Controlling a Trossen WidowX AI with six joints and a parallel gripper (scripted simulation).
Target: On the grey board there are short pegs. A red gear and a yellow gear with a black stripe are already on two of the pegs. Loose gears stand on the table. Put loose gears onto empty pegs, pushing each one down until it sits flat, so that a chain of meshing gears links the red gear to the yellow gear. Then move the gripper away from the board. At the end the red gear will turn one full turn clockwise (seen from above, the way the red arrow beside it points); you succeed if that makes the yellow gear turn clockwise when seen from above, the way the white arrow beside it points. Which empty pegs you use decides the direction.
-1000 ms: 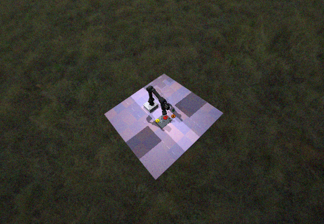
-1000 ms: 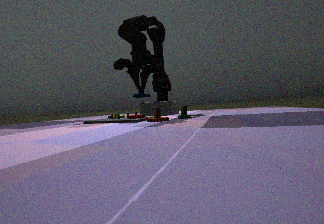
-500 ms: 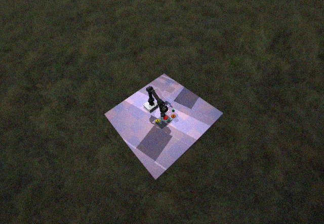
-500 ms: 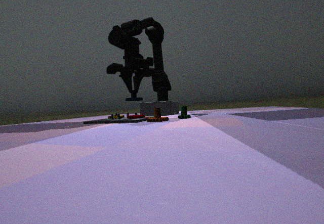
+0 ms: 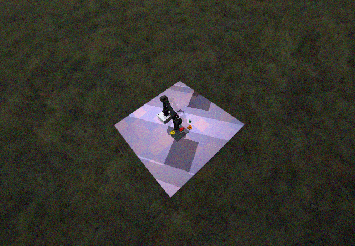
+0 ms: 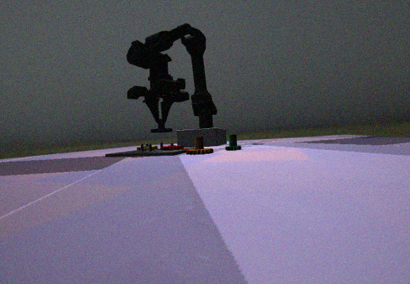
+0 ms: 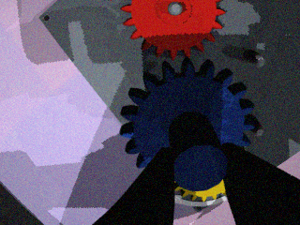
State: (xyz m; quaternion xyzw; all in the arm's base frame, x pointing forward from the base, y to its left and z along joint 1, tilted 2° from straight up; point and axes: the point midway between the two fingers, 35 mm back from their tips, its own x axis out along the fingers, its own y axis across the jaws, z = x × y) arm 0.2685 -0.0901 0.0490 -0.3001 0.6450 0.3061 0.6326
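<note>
The grey board is 4 cm ahead of my gripper tip, 1 cm to the right of it and 9 cm below it. From my gripper tip the other things lie so: yellow gear 2 cm behind, 6 cm to the right, 7 cm below; then red gear 4 cm ahead, 4 cm to the left, 7 cm below; then blue gear 1 cm below.
</note>
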